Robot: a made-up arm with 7 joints.
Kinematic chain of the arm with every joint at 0, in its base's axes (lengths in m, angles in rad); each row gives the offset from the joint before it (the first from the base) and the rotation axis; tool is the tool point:
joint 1: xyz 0 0 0.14 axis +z
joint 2: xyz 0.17 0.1 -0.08 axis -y
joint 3: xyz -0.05 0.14 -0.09 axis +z
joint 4: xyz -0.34 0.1 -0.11 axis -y
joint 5: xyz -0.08 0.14 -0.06 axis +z
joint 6: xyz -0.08 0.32 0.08 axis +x
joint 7: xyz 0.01 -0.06 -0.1 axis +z
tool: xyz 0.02 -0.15 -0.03
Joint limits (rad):
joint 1: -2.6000..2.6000
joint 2: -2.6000..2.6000
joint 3: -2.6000..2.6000
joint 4: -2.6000..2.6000
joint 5: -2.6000..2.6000
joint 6: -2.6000..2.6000
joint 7: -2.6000..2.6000
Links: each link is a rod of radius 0.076 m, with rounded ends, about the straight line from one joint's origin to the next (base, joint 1, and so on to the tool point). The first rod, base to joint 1, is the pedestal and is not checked.
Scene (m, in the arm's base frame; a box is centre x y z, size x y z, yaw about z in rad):
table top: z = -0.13
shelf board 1: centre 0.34 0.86 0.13 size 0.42 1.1 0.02 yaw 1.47
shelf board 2: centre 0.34 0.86 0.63 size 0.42 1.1 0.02 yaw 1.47
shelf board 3: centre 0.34 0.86 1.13 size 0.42 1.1 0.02 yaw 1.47
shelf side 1: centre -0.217 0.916 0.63 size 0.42 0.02 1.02 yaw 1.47
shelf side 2: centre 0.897 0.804 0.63 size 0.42 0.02 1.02 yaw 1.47
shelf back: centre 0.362 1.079 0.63 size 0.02 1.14 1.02 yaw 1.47
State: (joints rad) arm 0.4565 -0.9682 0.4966 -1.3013 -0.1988 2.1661 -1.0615
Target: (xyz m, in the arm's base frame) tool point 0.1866 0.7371 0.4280
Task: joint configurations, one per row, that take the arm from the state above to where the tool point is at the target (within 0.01 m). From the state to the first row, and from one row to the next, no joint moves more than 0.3 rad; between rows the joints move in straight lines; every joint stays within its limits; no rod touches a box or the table.
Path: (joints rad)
1: 0.4058 -0.9219 0.4939 -1.4260 0.0807 2.2329 -1.1764
2: 0.3551 -0.8755 0.4912 -1.5507 0.3602 2.2997 -1.2913
3: 0.3044 -0.8292 0.4885 -1.6753 0.6397 2.3665 -1.4062
4: 0.2538 -0.7828 0.4858 -1.8000 0.9192 2.4333 -1.5211
5: 0.2031 -0.7365 0.4831 -1.9247 1.1987 2.5001 -1.6359
6: 0.1605 -0.8945 0.3742 -1.9433 0.9027 2.4635 -1.5391
7: 0.1179 -1.0525 0.2654 -1.9619 0.6067 2.4269 -1.4423

